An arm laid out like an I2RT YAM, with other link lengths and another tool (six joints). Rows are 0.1 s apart.
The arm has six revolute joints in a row. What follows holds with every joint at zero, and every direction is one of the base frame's. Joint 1 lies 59.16 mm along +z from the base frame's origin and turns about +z. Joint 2 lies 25.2 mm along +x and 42.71 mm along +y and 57.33 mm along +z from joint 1 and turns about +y. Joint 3 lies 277.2 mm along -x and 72.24 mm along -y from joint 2 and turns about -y. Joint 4 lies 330.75 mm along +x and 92.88 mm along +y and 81 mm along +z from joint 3 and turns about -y. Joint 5 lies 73.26 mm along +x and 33.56 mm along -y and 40.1 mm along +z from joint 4 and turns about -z. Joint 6 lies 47.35 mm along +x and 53.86 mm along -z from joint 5 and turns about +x. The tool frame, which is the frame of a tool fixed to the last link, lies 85 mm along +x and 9 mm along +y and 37 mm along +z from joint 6; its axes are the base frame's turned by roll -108.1, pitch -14.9 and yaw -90 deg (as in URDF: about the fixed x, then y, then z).
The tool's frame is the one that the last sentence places.
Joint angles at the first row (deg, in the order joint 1, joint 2, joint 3, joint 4, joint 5, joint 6):
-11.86, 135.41, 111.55, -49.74, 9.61, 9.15
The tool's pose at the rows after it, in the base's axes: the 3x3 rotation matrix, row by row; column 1 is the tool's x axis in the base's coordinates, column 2 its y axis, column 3 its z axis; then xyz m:
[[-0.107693 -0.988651 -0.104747], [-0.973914 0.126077 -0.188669], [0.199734 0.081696 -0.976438]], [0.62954 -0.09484 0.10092]
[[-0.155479 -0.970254 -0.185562], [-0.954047 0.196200 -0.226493], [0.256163 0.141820 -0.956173]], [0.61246 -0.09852 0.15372]
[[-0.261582 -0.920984 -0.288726], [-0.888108 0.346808 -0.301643], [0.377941 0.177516 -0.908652]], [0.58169 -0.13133 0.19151]
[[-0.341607 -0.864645 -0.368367], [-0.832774 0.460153 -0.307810], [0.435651 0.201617 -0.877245]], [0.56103 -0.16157 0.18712]
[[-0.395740 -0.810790 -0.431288], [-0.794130 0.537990 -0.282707], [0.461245 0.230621 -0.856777]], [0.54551 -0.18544 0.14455]
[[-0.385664 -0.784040 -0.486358], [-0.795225 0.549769 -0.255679], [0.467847 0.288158 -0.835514]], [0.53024 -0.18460 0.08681]
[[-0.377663 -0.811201 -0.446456], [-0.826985 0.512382 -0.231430], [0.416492 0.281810 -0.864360]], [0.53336 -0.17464 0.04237]
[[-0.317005 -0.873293 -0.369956], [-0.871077 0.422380 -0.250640], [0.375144 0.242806 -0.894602]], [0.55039 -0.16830 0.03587]
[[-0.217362 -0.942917 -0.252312], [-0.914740 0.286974 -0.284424], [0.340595 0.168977 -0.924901]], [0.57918 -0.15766 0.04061]
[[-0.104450 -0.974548 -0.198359], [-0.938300 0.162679 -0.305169], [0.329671 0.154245 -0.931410]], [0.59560 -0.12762 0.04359]
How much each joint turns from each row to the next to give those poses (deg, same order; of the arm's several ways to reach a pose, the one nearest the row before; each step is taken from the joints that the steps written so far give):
2.52, 0.18, 7.30, -9.37, 0.87, 0.06
0.50, 0.04, 9.37, -13.60, 4.22, 3.57
-1.55, -0.65, 4.88, -10.27, 8.00, 5.72
-2.30, -0.05, -1.25, -2.91, 3.58, 4.59
-2.23, -0.28, -7.84, 3.92, 1.23, 3.28
-0.33, 0.04, -9.56, 5.61, -0.33, 0.98
0.35, 0.00, -6.97, 9.23, -2.93, -1.88
0.27, -0.59, -1.73, 6.45, -2.05, -5.96
0.67, -0.37, 0.03, 7.07, -2.56, -8.02
2.52, 0.00, 0.46, 1.99, -1.51, -4.90

